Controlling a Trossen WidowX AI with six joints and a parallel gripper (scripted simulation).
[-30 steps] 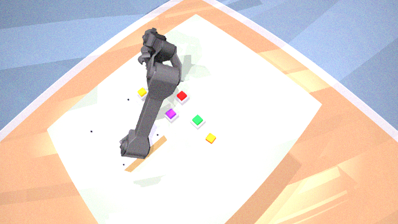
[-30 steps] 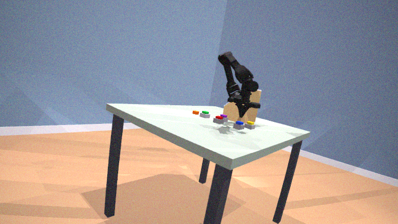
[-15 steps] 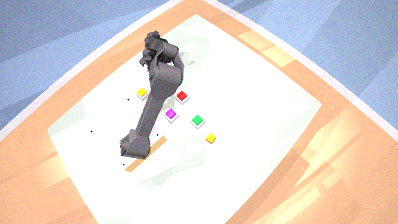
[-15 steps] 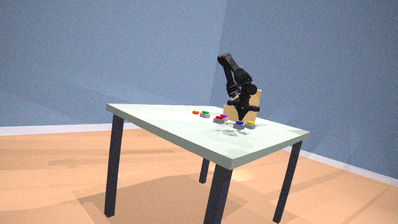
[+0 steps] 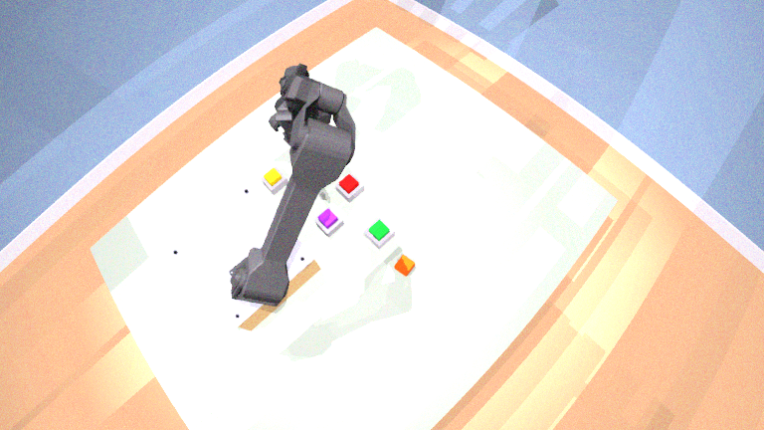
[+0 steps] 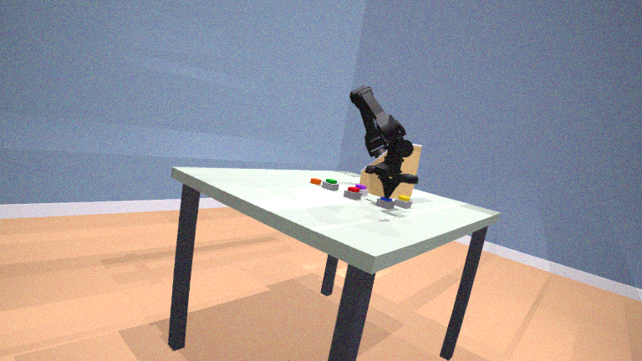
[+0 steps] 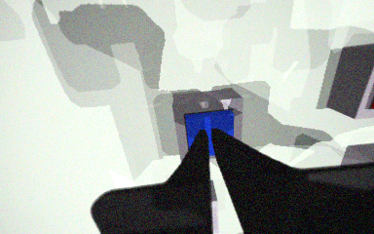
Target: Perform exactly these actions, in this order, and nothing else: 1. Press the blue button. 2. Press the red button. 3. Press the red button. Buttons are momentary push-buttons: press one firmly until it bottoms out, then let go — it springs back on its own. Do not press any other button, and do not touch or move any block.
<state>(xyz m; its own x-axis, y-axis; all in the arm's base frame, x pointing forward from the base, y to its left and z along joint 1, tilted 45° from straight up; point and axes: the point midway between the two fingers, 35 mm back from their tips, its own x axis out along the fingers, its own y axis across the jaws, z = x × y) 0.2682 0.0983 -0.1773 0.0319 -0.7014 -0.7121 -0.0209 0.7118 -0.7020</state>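
Now: the blue button 1 cm below my gripper tip. Also, from my gripper tip: purple button (16 cm to the right, 7 cm behind); yellow button (10 cm behind, 2 cm to the left); red button (13 cm to the right, 2 cm ahead).
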